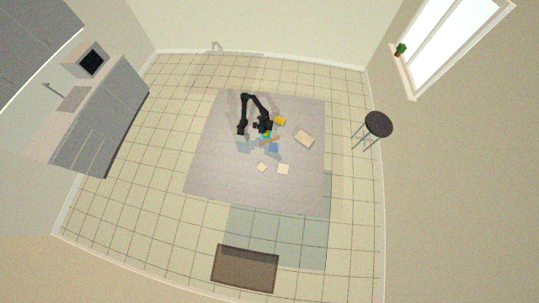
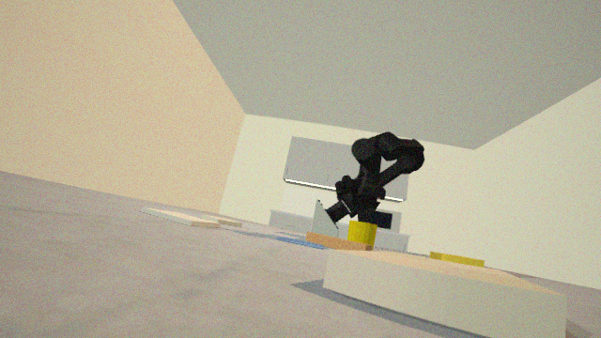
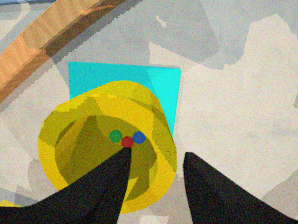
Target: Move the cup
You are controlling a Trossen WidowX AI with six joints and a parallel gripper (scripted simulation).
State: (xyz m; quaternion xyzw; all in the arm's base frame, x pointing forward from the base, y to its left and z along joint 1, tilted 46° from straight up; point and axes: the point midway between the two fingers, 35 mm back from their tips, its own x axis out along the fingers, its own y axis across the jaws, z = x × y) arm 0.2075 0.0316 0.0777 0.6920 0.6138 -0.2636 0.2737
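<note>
The yellow cup is 20 mm ahead of my gripper tip and 20 mm below it. Also, from my gripper tip: cyan pad (30 mm ahead, 70 mm below); wooden bar (80 mm ahead, 70 mm to the right, 60 mm below); blue pad (130 mm ahead, 140 mm to the right, 70 mm below).
</note>
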